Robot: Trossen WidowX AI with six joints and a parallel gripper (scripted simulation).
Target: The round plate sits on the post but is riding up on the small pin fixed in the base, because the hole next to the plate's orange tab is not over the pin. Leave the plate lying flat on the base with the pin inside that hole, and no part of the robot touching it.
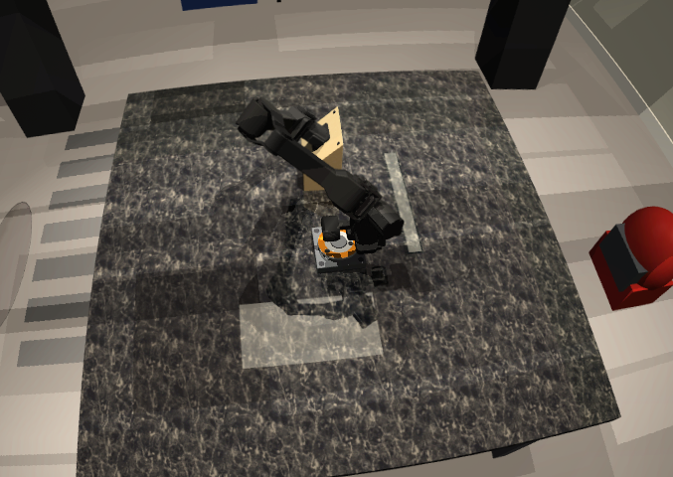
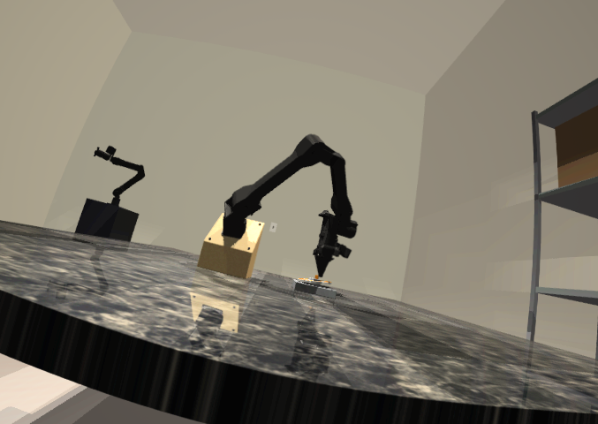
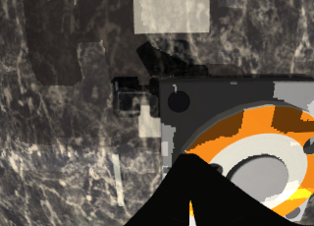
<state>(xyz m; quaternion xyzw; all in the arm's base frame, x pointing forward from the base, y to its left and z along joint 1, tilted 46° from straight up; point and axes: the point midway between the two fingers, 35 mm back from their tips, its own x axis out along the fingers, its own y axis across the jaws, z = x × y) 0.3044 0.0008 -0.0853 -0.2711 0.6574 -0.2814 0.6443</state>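
My gripper tip is now 50 mm to the left of the square grey base, 30 mm above it and 20 mm past it.
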